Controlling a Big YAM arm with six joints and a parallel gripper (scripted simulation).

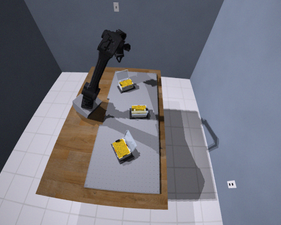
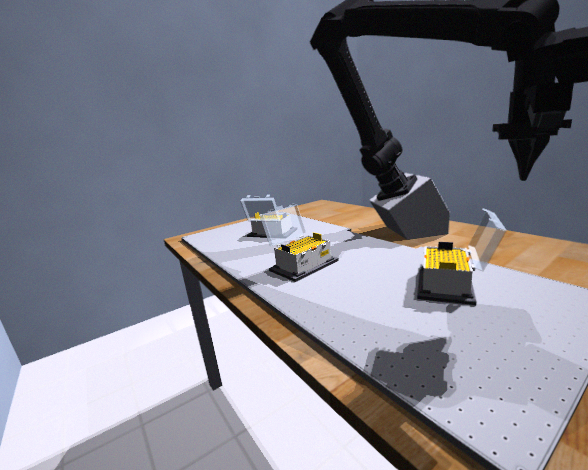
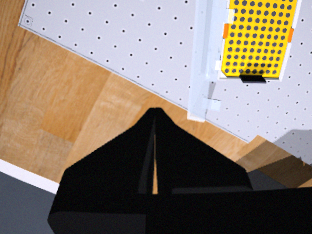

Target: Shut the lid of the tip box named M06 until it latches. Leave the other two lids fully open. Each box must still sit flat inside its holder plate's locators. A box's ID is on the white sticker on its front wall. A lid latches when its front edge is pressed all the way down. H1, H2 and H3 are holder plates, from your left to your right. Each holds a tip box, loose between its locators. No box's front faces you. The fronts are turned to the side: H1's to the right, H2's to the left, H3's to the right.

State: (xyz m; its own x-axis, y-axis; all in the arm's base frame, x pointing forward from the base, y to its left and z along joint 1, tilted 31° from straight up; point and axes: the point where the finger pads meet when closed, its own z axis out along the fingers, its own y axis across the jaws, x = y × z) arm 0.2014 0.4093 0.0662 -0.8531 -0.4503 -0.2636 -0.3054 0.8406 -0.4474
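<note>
The lid is 120 mm below my hand, 50 mm to the right of it and 20 mm ahead of it. Round my hand: yellow tip rack: 160 mm below, 110 mm to the right, 40 mm ahead.
</note>
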